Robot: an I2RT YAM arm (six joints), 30 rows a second.
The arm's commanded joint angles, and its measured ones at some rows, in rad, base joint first. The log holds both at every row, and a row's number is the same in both.
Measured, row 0: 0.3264 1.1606 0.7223 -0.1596 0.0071 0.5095
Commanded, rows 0 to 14: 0.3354 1.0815 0.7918 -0.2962 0.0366 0.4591; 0.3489 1.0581 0.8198 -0.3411 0.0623 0.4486; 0.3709 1.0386 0.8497 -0.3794 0.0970 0.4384; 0.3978 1.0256 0.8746 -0.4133 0.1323 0.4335; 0.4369 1.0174 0.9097 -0.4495 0.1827 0.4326; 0.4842 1.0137 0.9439 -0.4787 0.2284 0.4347; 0.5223 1.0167 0.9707 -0.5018 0.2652 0.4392; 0.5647 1.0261 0.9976 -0.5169 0.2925 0.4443; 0.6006 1.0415 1.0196 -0.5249 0.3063 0.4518; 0.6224 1.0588 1.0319 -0.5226 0.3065 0.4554; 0.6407 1.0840 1.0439 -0.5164 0.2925 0.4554; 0.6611 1.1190 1.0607 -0.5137 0.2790 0.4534; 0.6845 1.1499 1.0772 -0.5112 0.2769 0.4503; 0.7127 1.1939 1.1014 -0.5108 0.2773 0.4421; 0.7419 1.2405 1.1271 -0.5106 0.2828 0.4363
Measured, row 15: 0.6907 1.1618 1.0836 -0.4908 0.2638 0.4519
